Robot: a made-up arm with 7 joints.
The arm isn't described. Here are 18 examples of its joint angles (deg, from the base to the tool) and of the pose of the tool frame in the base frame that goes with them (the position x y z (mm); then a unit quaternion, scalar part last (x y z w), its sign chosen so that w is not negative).
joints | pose
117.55 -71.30 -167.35 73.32 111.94 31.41 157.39 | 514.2 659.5 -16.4 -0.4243 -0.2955 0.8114 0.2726
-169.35 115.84 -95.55 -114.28 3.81 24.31 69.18 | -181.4 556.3 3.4 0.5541 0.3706 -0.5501 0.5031
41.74 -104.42 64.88 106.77 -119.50 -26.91 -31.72 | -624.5 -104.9 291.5 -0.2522 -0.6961 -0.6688 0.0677
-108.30 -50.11 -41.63 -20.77 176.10 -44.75 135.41 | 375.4 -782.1 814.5 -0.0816 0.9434 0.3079 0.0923
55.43 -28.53 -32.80 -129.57 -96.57 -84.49 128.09 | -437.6 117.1 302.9 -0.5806 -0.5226 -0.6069 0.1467
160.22 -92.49 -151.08 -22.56 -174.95 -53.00 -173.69 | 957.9 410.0 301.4 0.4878 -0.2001 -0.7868 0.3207
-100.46 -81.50 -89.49 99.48 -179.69 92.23 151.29 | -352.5 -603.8 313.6 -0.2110 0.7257 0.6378 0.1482
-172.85 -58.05 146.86 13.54 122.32 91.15 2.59 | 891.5 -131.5 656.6 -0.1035 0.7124 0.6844 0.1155
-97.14 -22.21 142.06 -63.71 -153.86 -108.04 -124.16 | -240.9 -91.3 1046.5 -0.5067 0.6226 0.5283 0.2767
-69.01 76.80 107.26 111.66 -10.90 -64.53 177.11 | 572.9 172.7 479.8 -0.4624 -0.7392 0.3865 0.3006
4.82 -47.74 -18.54 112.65 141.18 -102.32 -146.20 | 26.3 140.3 688.9 0.1231 0.1797 -0.8660 0.4502
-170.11 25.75 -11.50 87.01 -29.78 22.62 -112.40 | -716.1 30.6 469.4 -0.4238 0.0162 -0.8427 0.3316
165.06 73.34 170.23 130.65 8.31 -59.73 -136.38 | -142.5 44.0 694.0 0.2563 0.9557 -0.1117 0.0920
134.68 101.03 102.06 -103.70 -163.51 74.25 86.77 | 79.0 -534.4 48.5 0.5933 0.3228 -0.7032 0.2220
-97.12 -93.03 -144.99 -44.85 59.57 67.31 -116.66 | 248.4 -906.1 477.1 -0.6515 0.5131 -0.0230 0.5583
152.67 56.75 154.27 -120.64 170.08 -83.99 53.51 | -380.6 -402.9 76.5 -0.0096 0.6806 0.3922 0.6188
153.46 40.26 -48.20 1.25 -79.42 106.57 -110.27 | -528.3 -312.5 980.0 -0.3848 -0.6573 0.0793 0.6431
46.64 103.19 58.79 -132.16 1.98 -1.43 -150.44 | 382.6 64.8 393.1 0.3490 0.7995 -0.4584 0.1698
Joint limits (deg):
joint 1: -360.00..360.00
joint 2: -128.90..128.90
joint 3: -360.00..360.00
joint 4: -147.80..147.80
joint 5: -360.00..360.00
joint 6: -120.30..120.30
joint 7: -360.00..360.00
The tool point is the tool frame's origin. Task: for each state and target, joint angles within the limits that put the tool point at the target. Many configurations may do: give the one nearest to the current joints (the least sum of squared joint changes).
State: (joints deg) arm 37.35 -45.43 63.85 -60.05 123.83 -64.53 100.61
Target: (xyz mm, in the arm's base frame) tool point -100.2 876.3 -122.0
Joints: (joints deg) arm 62.55 -97.38 49.98 -55.11 125.84 -55.02 100.61
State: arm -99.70 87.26 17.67 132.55 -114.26 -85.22 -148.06
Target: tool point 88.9 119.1 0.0
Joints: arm -102.05 93.60 4.64 147.80 -124.11 -83.71 -148.06
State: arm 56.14 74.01 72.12 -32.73 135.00 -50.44 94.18
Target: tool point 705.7 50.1 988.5
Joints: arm 10.23 44.50 69.79 -24.88 136.27 -34.09 94.18
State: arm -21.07 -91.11 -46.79 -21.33 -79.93 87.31 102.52
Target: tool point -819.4 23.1 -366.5
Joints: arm 5.22 -117.60 -41.39 -17.27 -79.80 83.79 102.52
